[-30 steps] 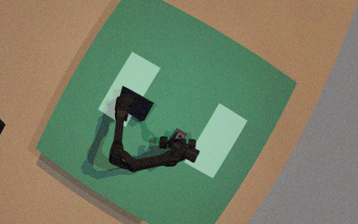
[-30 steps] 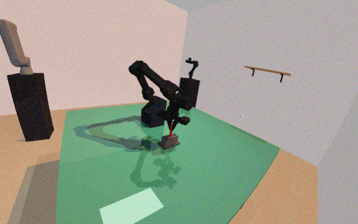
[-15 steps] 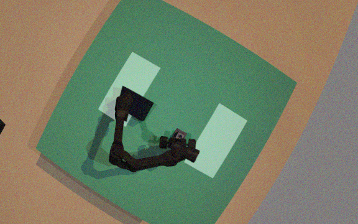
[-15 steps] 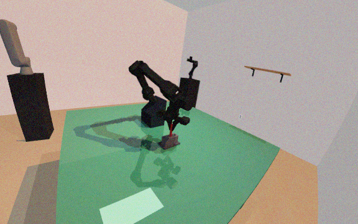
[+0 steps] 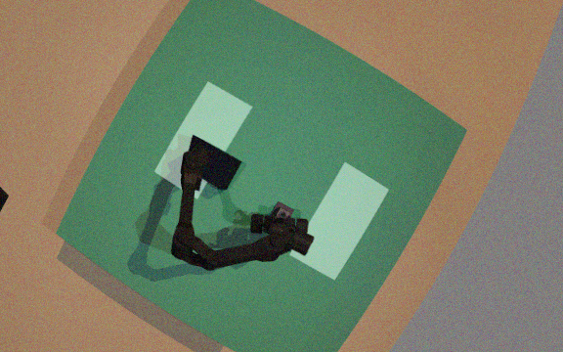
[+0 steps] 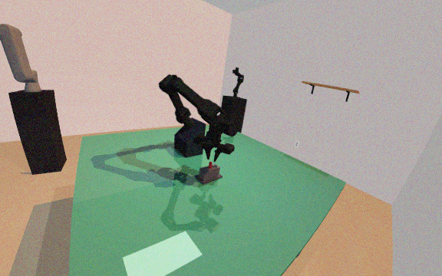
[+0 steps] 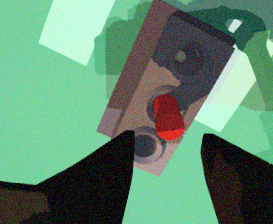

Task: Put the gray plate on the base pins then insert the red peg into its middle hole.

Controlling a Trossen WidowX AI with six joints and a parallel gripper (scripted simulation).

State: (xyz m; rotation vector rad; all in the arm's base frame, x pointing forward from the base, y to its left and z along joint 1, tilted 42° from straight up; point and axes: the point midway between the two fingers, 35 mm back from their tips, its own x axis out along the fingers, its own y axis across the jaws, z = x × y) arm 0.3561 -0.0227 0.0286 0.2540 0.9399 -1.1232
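The red peg lies 50 mm below my gripper tip. Also, from my gripper tip: dark base 90 mm below; gray plate 50 mm below.
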